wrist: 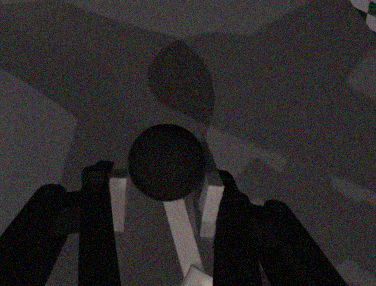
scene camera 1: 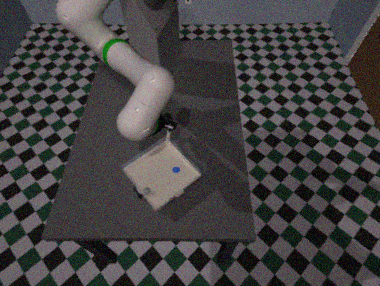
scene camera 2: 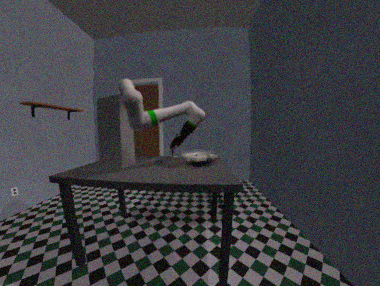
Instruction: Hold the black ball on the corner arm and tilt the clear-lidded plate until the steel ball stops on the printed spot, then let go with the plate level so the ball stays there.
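Note:
The pale square plate (scene camera 1: 154, 172) (scene camera 2: 199, 156) (wrist: 199, 277) stands over the table; how far it tilts is hard to tell. Its blue printed spot (scene camera 1: 176, 170) is right of its middle in scene camera 1. The grey steel ball (scene camera 1: 146, 190) is near the plate's lower left edge there, well apart from the spot. The corner arm (wrist: 181, 235) (scene camera 1: 168, 135) runs from the plate's far corner to the black ball (wrist: 166, 161). My gripper (wrist: 162, 152) is shut on the black ball, with a pale pad at each side. The clear lid is hard to make out.
The grey table (scene camera 1: 95, 200) (scene camera 2: 155, 175) carries the plate. A grey pedestal (scene camera 2: 110, 132) stands at the table's back. The white robot arm (scene camera 1: 145, 105) (scene camera 2: 172, 111) reaches over the table beside the plate's far left side. A small dark part (scene camera 1: 138, 193) sticks out by the plate's left edge.

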